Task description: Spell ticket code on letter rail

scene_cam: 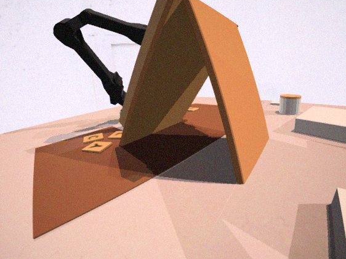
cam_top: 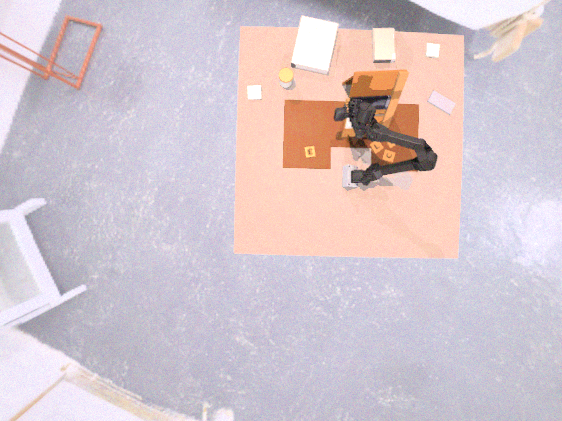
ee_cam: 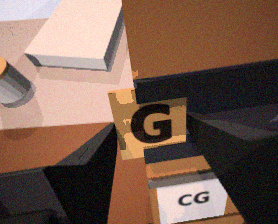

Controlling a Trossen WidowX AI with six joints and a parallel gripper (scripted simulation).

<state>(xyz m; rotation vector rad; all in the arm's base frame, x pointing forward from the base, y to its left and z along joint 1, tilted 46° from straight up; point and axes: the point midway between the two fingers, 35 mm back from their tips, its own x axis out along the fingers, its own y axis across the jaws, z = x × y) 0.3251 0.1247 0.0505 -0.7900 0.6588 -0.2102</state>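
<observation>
Now: gripper tip 60 mm past the white ticket, 40 mm to the left of it and 90 mm above it. The rest, counted from my gripper tip: large white box (390 mm ahead, 160 mm to the left, 150 mm below); then brown mat (150 mm behind, 60 mm to the right, 170 mm below); then capped canister (190 mm ahead, 320 mm to the left, 140 mm below).
</observation>
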